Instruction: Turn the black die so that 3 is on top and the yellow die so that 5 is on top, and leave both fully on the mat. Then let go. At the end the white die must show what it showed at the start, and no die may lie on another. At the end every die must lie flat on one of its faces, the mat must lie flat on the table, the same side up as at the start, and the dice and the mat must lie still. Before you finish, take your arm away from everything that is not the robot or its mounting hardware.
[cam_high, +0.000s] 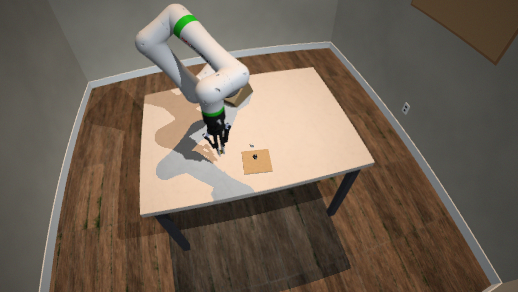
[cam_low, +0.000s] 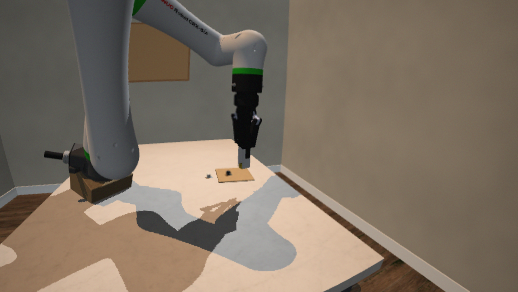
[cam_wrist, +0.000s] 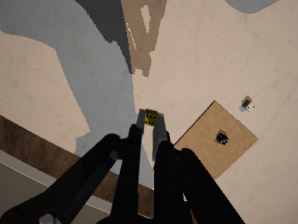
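My gripper is now 170 mm to the right of the black die, 120 mm above it and 20 mm short of it. Round my hand: tan mat: 160 mm to the left, 130 mm below, 40 mm ahead; white die: 180 mm to the left, 120 mm below, 60 mm behind; yellow die: 30 mm below, 10 mm behind.
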